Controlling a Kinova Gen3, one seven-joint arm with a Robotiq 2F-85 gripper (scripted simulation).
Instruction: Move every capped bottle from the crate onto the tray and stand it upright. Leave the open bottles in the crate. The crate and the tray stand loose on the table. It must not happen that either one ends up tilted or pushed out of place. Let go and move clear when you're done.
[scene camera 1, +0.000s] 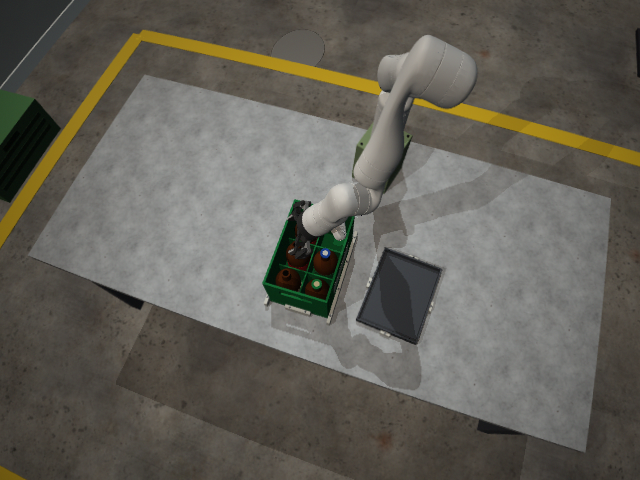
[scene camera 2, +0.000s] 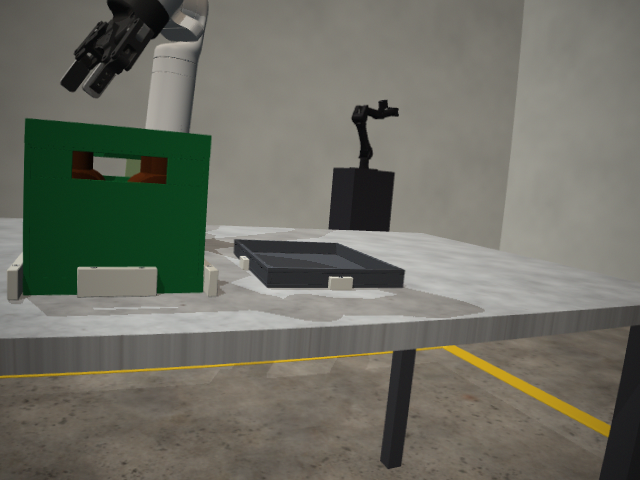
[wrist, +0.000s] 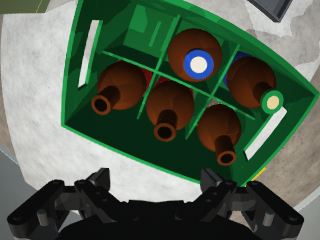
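There's my gripper (scene camera 2: 76, 91), along with a tray (scene camera 2: 277, 264) and a crate (scene camera 2: 68, 223). My gripper's also in scene camera 1 (scene camera 1: 290, 236), the tray shows in scene camera 1 (scene camera 1: 400, 296) as well, and you'd find the crate in scene camera 1 (scene camera 1: 317, 306) too. As for the wrist camera, I can see the crate in the wrist view (wrist: 138, 39), and my gripper's there in the wrist view (wrist: 155, 179).
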